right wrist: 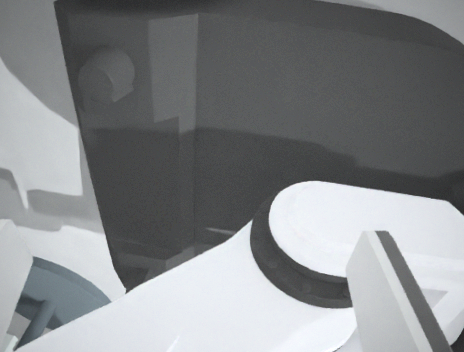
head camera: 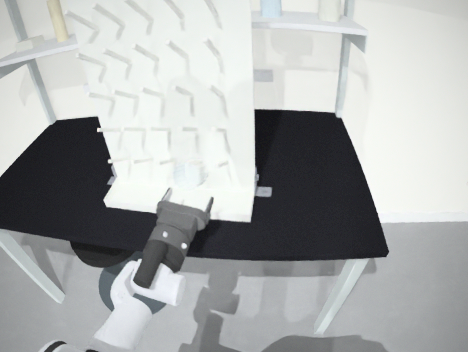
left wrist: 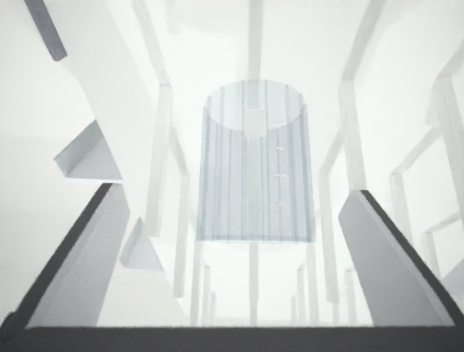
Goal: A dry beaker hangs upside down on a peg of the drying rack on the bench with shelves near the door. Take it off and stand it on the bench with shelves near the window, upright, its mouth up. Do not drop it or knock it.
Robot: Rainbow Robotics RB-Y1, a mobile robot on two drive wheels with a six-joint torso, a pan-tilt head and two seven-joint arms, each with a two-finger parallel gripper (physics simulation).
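Frame: origin at the robot's base, x ahead, y left, z up, level; centimetres.
Where they show: left gripper, fingertip midpoint: [head camera: 190, 194] [left wrist: 237, 200]; right gripper, fingertip midpoint: [right wrist: 187, 246].
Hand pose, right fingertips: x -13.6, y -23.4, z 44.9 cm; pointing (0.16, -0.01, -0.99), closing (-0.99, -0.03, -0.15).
Note:
After its pixels a point has its place.
The clear, faintly blue beaker [head camera: 189, 173] {x 37.0, y 25.8, z 92.6 cm} [left wrist: 256, 185] {x 36.9, y 26.7, z 87.5 cm} hangs on a low peg of the white drying rack [head camera: 241, 90] {x 49.7, y 15.0, z 109.0 cm}, which stands on the black-topped bench [head camera: 310, 165] {x 65.9, y -4.3, z 76.2 cm}. A peg shows through its wall in the left wrist view. My left gripper [head camera: 189, 196] {x 35.5, y 25.7, z 87.2 cm} [left wrist: 237, 200] {x 35.5, y 25.7, z 87.2 cm} is open and empty, in front of the rack's lower ledge. The beaker lies ahead of it, between the lines of its two fingers but apart from both. My right gripper [right wrist: 187, 246] {x -13.6, y -23.4, z 44.9 cm} is open, with nothing seen between its fingers; its left finger shows in part at the picture's edge.
Neighbouring pegs [head camera: 222, 164] {x 42.1, y 18.9, z 92.2 cm} [left wrist: 353, 140] {x 43.6, y 34.6, z 89.7 cm} stand on both sides of the beaker. Shelves [head camera: 310, 22] {x 79.1, y -1.5, z 121.9 cm} behind the rack hold a blue container [head camera: 271, 7] {x 85.0, y 11.2, z 125.5 cm} and a pale container [head camera: 330, 10] {x 84.8, y -8.0, z 125.8 cm}. A dark round stool seat [head camera: 97, 254] {x 31.8, y 72.5, z 48.3 cm} shows under the bench's front edge. A white arm link [right wrist: 200, 295] {x -12.3, y -5.2, z 35.9 cm} crosses the right wrist view.

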